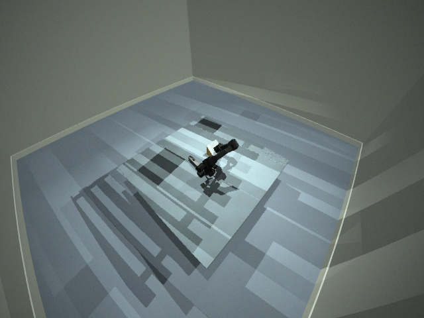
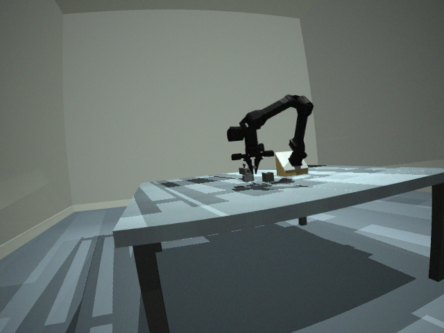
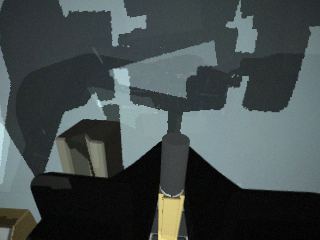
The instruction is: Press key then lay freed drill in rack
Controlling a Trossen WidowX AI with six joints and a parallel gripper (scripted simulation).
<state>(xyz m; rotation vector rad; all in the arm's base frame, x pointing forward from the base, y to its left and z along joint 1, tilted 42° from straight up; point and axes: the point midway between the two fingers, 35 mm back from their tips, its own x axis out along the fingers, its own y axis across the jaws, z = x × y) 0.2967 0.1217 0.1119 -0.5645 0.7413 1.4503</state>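
Now: gripper tip 40 mm to the left of the drill and 30 mm below it. From my gripper tip the other things lie so: rack (70 mm behind, 30 mm to the right, 20 mm below).
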